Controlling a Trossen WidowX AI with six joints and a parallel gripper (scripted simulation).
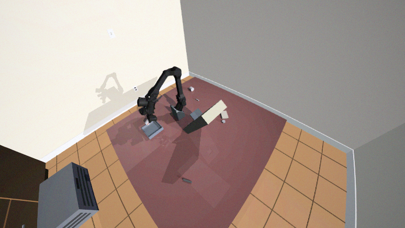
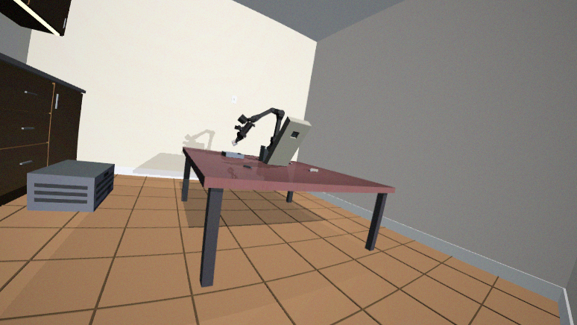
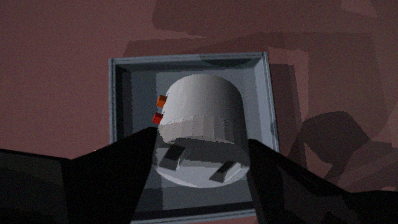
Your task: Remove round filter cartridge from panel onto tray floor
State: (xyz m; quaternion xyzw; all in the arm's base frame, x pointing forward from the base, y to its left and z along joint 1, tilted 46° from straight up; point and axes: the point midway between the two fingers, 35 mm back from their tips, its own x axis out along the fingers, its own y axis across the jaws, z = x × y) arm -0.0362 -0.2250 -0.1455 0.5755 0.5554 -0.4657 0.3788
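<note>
My gripper tip is right at the round pale filter cartridge. Also, from my gripper tip: grey tray: 1 cm to the right, 11 cm below.
</note>
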